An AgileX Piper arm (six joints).
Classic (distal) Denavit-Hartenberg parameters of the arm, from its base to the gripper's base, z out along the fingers. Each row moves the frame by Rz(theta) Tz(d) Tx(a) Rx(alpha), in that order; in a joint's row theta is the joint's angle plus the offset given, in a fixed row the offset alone. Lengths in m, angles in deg.
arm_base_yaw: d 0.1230, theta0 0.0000, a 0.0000, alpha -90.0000
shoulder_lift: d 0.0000, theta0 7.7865, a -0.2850, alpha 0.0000
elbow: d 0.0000, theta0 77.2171, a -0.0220, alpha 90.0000
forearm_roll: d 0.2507, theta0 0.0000, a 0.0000, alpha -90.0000
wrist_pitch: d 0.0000, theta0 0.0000, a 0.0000, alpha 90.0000
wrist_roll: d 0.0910, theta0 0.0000, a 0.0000, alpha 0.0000
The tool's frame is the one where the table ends.
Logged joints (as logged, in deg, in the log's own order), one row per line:
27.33 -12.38 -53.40 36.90 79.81 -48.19
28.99 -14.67 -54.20 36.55 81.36 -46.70
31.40 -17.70 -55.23 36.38 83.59 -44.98
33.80 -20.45 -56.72 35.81 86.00 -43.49
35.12 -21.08 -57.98 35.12 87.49 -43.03
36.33 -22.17 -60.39 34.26 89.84 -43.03
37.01 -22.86 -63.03 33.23 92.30 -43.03
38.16 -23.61 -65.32 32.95 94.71 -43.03
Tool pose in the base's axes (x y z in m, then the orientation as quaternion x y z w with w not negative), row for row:
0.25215 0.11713 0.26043 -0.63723 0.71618 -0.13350 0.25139
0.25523 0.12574 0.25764 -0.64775 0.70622 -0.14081 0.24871
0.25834 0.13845 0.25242 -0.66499 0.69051 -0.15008 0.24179
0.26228 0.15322 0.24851 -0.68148 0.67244 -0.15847 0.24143
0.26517 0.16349 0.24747 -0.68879 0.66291 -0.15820 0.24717
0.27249 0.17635 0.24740 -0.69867 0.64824 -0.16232 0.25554
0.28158 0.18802 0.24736 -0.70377 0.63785 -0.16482 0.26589
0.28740 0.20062 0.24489 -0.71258 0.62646 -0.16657 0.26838
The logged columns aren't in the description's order. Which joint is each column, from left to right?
Columns, left to right: arm_base_yaw, forearm_roll, elbow, wrist_pitch, shoulder_lift, wrist_roll.
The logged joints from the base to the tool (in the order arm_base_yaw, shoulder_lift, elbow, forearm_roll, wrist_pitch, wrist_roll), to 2 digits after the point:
27.33 79.81 -53.40 -12.38 36.90 -48.19
28.99 81.36 -54.20 -14.67 36.55 -46.70
31.40 83.59 -55.23 -17.70 36.38 -44.98
33.80 86.00 -56.72 -20.45 35.81 -43.49
35.12 87.49 -57.98 -21.08 35.12 -43.03
36.33 89.84 -60.39 -22.17 34.26 -43.03
37.01 92.30 -63.03 -22.86 33.23 -43.03
38.16 94.71 -65.32 -23.61 32.95 -43.03

